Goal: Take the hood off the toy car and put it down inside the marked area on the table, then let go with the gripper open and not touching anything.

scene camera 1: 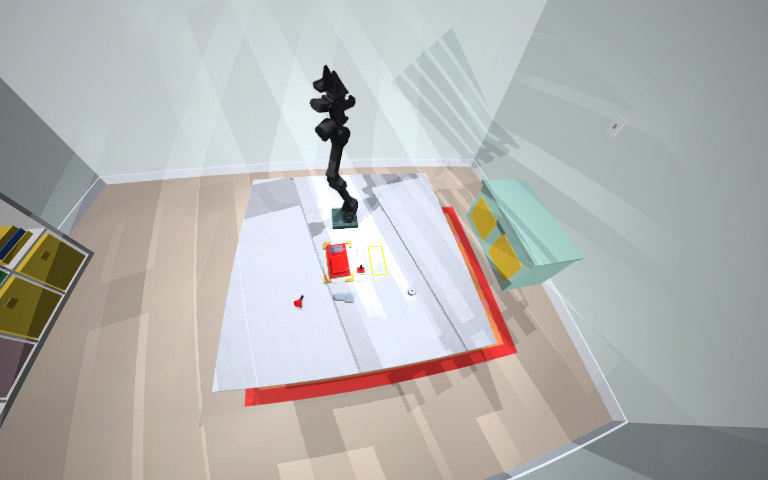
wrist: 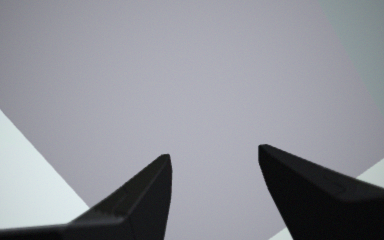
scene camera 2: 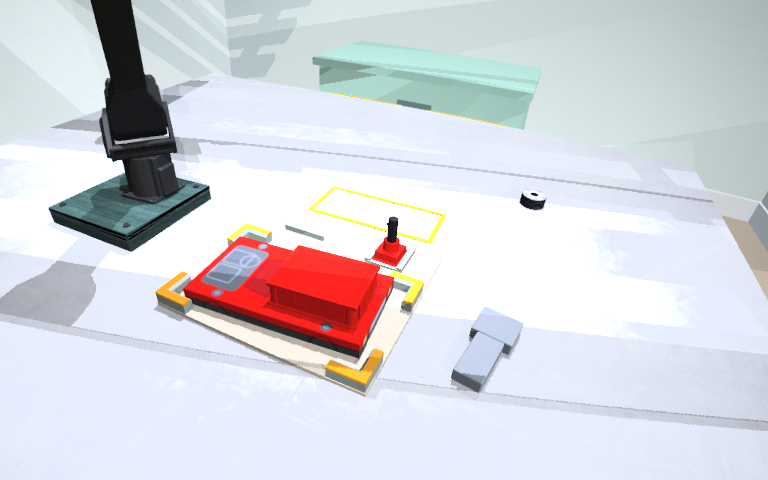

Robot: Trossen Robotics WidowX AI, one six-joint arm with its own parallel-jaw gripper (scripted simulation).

The gripper shows in scene camera 1 and in the wrist view; in scene camera 2 it is out of frame. One and the same spot on the gripper: (wrist: 305, 193) is (scene camera 1: 332, 85).
